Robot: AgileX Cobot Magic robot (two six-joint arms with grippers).
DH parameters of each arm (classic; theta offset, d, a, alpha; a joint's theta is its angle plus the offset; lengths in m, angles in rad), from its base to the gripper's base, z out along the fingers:
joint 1: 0 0.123 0 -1.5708
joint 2: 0.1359 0 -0.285 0
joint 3: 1.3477 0 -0.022 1.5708
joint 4: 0 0.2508 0 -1.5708
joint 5: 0 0 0.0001 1.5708
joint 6: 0 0.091 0 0
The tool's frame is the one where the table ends.
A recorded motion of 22 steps. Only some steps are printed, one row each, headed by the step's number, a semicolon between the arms.
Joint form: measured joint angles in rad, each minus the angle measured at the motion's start. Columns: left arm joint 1, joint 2, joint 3, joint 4, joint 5, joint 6; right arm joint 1, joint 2, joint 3, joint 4, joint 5, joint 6.
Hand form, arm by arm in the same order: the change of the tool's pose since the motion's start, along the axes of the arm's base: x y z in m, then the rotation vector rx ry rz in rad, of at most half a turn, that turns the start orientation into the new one. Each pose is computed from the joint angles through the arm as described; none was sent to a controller.
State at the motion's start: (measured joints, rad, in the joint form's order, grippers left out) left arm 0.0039 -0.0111 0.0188 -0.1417 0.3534 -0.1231; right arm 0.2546 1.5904 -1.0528 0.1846 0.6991 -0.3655
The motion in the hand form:
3: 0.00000 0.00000 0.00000 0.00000 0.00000 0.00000; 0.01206 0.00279 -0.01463 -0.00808 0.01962 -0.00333
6: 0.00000 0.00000 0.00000 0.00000 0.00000 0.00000; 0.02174 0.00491 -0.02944 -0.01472 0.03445 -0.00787
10: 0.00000 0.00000 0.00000 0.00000 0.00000 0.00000; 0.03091 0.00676 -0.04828 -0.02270 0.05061 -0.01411
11: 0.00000 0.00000 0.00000 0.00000 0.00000 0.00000; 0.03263 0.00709 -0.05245 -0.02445 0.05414 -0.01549
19: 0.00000 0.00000 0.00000 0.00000 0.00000 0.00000; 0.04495 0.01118 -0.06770 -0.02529 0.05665 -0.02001
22: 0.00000 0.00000 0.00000 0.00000 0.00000 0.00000; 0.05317 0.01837 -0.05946 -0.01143 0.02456 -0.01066
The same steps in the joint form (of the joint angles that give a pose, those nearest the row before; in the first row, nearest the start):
3: 0.0000 0.0000 0.0000 0.0000 0.0000 0.0000; 0.0001 0.0653 -0.0209 -0.0010 -0.0237 0.0000
6: 0.0000 0.0000 0.0000 0.0000 0.0000 0.0000; 0.0001 0.1227 -0.0338 -0.0011 -0.0527 0.0000
10: 0.0000 0.0000 0.0000 0.0000 0.0000 0.0000; 0.0001 0.1866 -0.0411 -0.0009 -0.0923 0.0000
11: 0.0000 0.0000 0.0000 0.0000 0.0000 0.0000; 0.0001 0.2000 -0.0421 -0.0008 -0.1011 0.0000
19: 0.0000 0.0000 0.0000 0.0000 0.0000 0.0000; 0.0032 0.2677 -0.0734 0.0034 -0.1354 0.0000
22: 0.0000 0.0000 0.0000 0.0000 0.0000 0.0000; 0.0153 0.2762 -0.1190 0.0093 -0.1328 -0.0003

